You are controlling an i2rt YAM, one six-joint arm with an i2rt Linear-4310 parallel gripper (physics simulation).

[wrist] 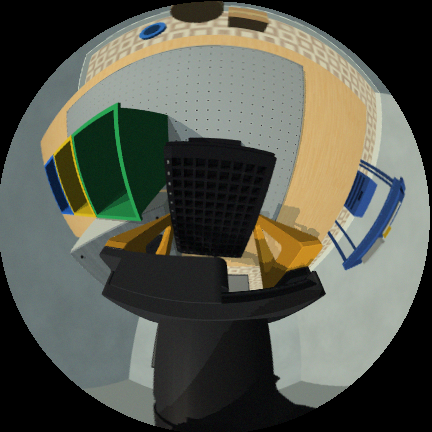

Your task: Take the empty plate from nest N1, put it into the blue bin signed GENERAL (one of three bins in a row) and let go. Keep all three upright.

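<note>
My gripper has its two orange fingers shut on the black plate, one at each side. The plate shows a grid of square wells and is off the table, in front of the camera. The blue bin stands at the far left end of the row, small and partly hidden by the yellow bin beside it. The green bin is the nearest, left of the plate. All three stand upright and open. No sign can be read. Nest N1 cannot be made out.
A grey perforated board lies on the wooden table. A grey slab shows below the bins. Beyond the table are a blue ring-shaped thing, a dark round thing, a brown box and a blue frame-like thing.
</note>
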